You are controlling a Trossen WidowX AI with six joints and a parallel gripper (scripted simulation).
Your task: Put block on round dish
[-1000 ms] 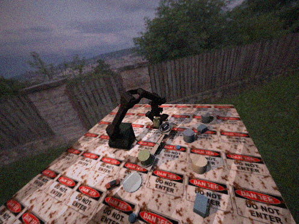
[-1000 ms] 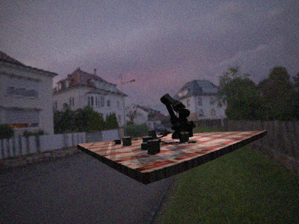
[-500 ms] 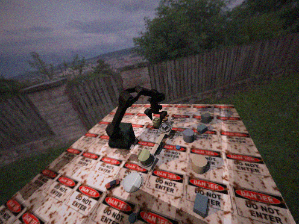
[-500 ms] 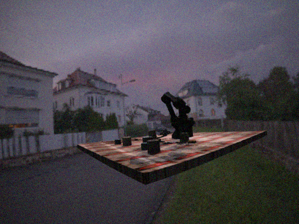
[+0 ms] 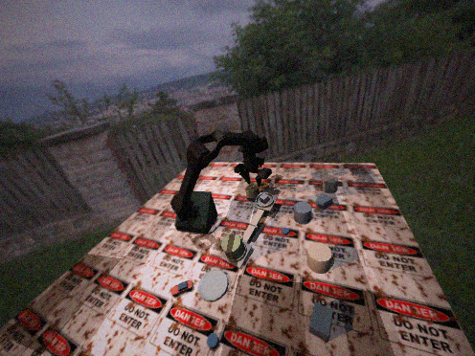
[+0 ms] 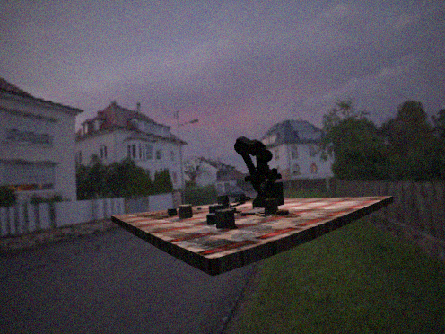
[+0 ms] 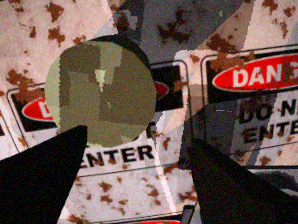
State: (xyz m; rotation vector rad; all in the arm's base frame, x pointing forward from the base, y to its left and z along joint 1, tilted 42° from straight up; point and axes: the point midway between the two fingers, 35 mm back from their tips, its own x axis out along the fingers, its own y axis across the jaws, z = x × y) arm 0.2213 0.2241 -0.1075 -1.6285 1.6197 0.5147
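Right now the round dish is 46 cm to the right of my gripper tip, 9 cm below it and 1 cm ahead of it. Also, from my gripper tip: grey cylinder: 36 cm ahead, 15 cm to the left, 6 cm below; then olive cup: 6 cm below, 3 cm to the left, 2 cm behind; then tan cylinder: 32 cm ahead, 30 cm to the right, 6 cm below.
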